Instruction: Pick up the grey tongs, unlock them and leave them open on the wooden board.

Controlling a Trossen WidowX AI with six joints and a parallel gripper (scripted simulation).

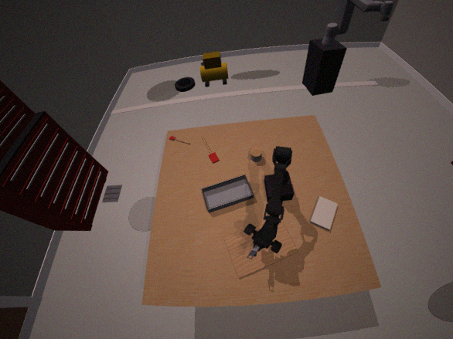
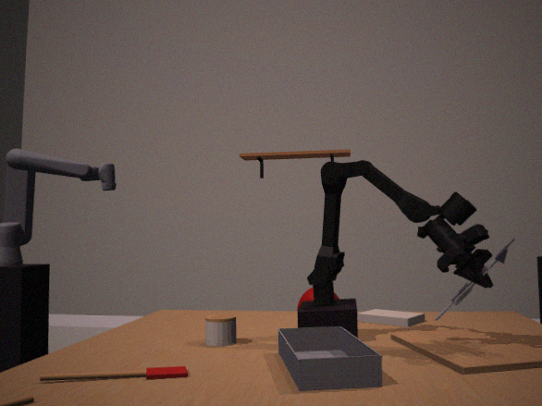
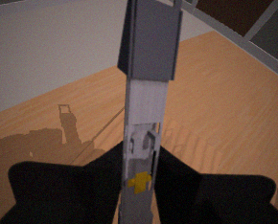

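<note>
The yellow lock piece lies 20 mm behind my gripper tip, 20 mm to the right of it and 20 mm above it. From my gripper tip the other things lie so: grey roasting tin 80 mm ahead, 400 mm to the right, 130 mm below; white flat block 470 mm behind, 120 mm to the right, 140 mm below; wooden board 40 mm behind, 40 mm to the right, 150 mm below.
</note>
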